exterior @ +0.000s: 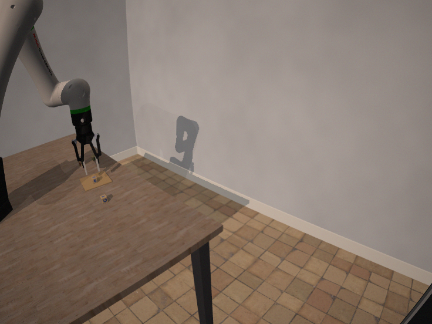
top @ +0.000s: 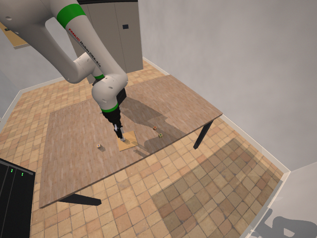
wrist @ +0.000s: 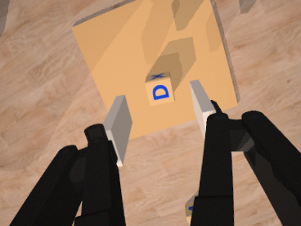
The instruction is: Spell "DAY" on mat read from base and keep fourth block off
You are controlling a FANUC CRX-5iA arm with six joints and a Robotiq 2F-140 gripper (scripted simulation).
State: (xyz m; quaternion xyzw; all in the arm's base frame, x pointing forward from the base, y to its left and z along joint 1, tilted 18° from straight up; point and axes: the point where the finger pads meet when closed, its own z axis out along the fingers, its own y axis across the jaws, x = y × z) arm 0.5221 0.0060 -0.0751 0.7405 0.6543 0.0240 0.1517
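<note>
The tan mat lies 80 mm below my hand, 20 mm to the left of it and 10 mm ahead of it. The rest, counted from my hand: Y block (190 mm to the right, 70 mm below, 10 mm behind); O block (260 mm to the left, 70 mm below, 10 mm behind).
</note>
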